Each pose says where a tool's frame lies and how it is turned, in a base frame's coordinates. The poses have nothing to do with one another.
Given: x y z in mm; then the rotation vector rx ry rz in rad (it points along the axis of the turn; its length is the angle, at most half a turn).
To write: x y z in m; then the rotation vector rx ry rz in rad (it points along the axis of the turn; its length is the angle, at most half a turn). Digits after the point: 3 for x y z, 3 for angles.
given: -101 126 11 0.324 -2.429 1.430
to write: -0.101 0.126 0.011 0.324 -2.429 1.430
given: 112 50 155 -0.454 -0.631 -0.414
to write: 0.112 0.050 0.155 -0.454 -0.631 -0.414
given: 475 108 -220 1.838 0.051 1.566
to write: 0.475 0.108 -0.220 1.838 0.051 1.566
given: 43 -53 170 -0.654 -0.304 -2.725
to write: 0.043 -0.053 0.170 -0.654 -0.304 -2.725
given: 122 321 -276 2.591 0.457 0.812
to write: 0.122 0.321 -0.276 2.591 0.457 0.812
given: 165 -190 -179 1.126 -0.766 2.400
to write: 0.165 -0.190 -0.179 1.126 -0.766 2.400
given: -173 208 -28 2.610 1.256 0.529
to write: -0.173 0.208 -0.028 2.610 1.256 0.529
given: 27 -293 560 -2.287 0.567 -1.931
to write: 0.027 -0.293 0.560 -2.287 0.567 -1.931
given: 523 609 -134 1.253 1.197 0.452
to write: 0.523 0.609 -0.134 1.253 1.197 0.452
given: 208 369 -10 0.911 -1.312 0.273
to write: 0.208 0.369 -0.010 0.911 -1.312 0.273
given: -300 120 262 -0.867 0.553 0.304
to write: -0.300 0.120 0.262 -0.867 0.553 0.304
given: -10 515 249 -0.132 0.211 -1.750
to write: -0.010 0.515 0.249 -0.132 0.211 -1.750
